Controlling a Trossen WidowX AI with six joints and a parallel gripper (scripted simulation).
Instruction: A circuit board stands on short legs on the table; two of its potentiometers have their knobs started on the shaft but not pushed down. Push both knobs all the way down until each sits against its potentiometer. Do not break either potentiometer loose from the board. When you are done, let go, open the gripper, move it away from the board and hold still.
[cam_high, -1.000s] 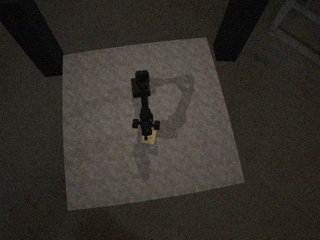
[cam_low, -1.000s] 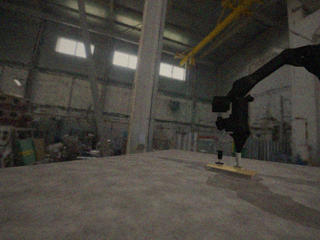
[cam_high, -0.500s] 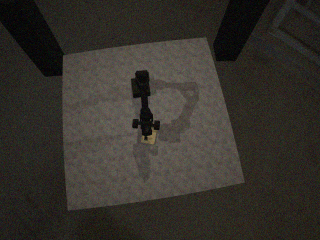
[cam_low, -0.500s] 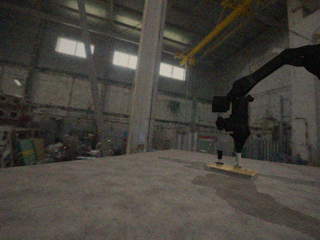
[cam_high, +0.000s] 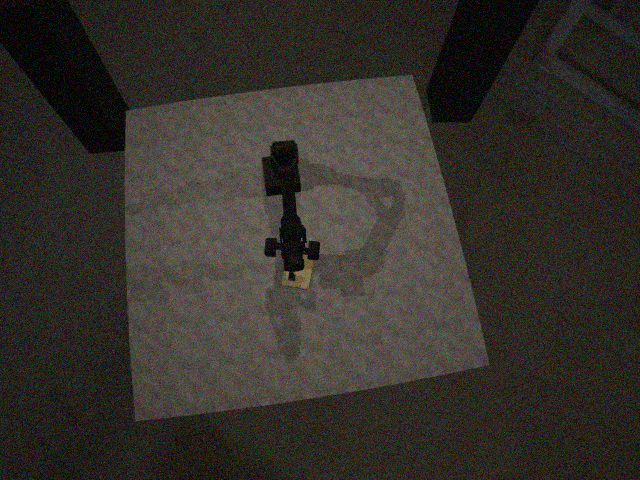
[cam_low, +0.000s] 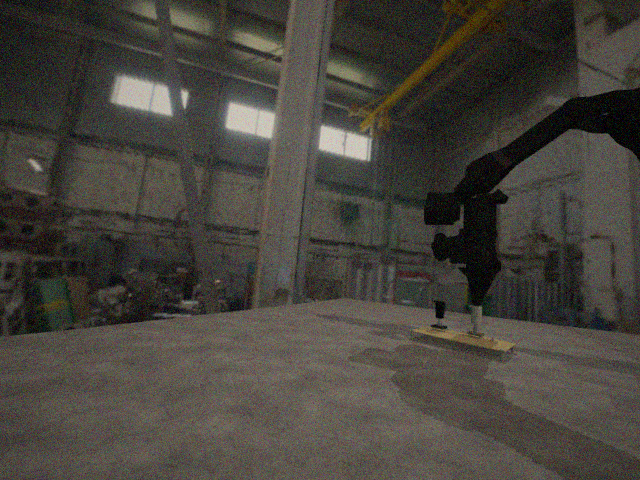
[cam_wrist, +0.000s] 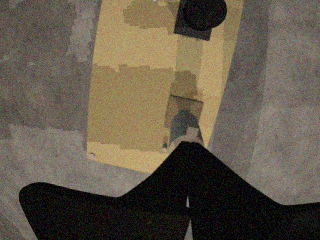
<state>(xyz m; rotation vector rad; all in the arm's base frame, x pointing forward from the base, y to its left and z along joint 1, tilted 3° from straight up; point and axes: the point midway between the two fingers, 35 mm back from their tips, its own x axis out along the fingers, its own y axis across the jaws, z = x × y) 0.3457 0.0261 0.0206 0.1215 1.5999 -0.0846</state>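
Right now the white knob is 10 mm below my gripper tip. Also, from my gripper tip: dark knob 70 mm ahead, 10 mm to the right, 10 mm below.
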